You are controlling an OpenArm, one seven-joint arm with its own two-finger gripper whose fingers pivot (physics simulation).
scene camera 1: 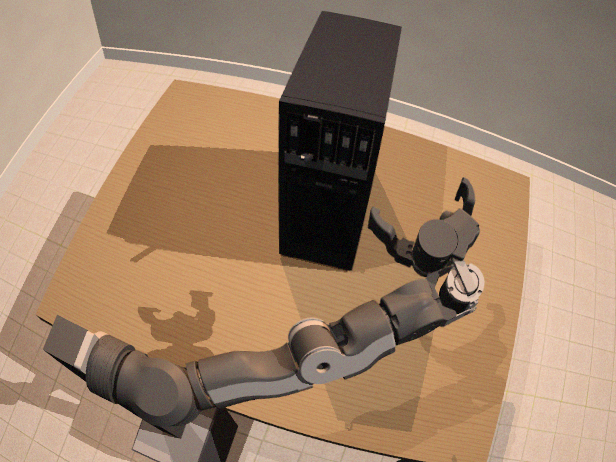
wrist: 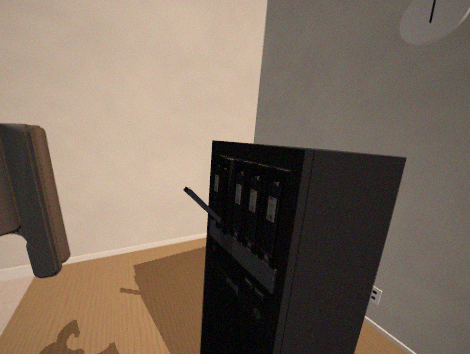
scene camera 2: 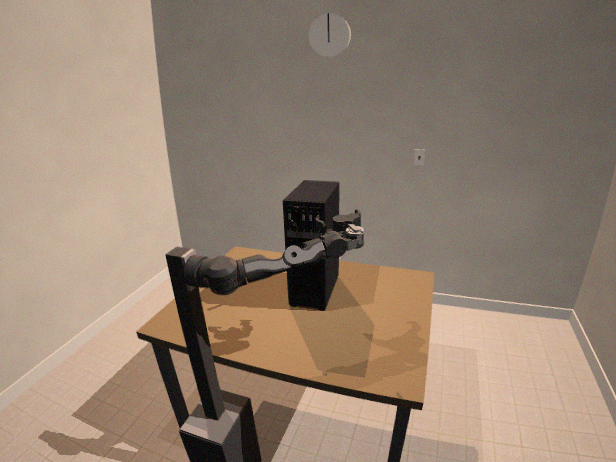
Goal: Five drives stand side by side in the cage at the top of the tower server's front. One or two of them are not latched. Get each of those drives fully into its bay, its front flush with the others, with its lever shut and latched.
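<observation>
The black tower server [scene camera 1: 317, 215] [scene camera 2: 306, 272] [wrist: 335, 240] stands upright on the table. In its top cage, the second drive from the left [scene camera 1: 310, 136] is dark. Its lever [scene camera 1: 303, 157] [wrist: 202, 205] is swung out and sticks forward, sloping up toward its free end in the wrist view. How deep that drive sits is too dark to tell. The leftmost drive [scene camera 1: 294, 131] [wrist: 216, 183] and the three right-hand drives show pale labels and no lever sticking out. My gripper [scene camera 1: 419, 197] [scene camera 2: 339, 216] is wide open and empty, to the right of the server's front; one finger shows at the wrist view's left edge.
The wooden table [scene camera 1: 240, 280] [scene camera 2: 280, 350] carries the server. The arm reaches across above its front part from the post [scene camera 2: 192, 320] at the left. A grey wall [scene camera 1: 475, 75] [scene camera 2: 240, 125] stands behind, with a round clock [scene camera 2: 328, 35] high on it.
</observation>
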